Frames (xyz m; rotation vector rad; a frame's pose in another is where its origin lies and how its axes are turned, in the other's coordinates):
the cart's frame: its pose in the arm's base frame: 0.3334 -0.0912 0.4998 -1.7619 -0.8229 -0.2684
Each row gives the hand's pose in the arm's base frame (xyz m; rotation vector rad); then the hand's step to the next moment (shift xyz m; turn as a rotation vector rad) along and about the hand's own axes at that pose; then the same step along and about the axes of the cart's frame.
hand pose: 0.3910 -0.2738 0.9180 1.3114 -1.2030 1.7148
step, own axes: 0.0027 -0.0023 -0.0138 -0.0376 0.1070 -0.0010
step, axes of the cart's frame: 0.0039 -0.0059 0.0124 -0.1131 -0.0010 0.0086
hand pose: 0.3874 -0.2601 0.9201 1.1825 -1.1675 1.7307
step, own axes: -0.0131 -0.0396 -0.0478 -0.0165 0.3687 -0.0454
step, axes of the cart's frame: 0.0363 0.0160 0.0495 -0.3501 -0.1158 0.0476
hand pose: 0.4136 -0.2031 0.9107 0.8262 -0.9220 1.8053
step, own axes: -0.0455 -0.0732 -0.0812 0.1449 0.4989 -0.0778
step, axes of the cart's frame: 0.0472 0.0816 0.0716 -0.4124 -0.3070 0.1077
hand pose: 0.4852 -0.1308 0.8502 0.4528 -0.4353 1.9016
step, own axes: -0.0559 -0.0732 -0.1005 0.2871 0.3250 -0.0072
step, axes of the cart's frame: 0.0083 0.1264 0.0504 -0.1877 -0.3590 0.1550
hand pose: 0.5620 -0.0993 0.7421 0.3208 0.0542 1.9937
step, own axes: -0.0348 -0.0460 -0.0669 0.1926 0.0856 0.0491
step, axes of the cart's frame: -0.0184 0.0848 0.0164 0.0053 -0.1847 0.1126
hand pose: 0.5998 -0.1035 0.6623 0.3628 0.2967 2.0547
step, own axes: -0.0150 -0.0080 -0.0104 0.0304 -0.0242 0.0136
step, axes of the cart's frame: -0.0050 0.0184 -0.0059 0.0274 -0.0048 0.0304
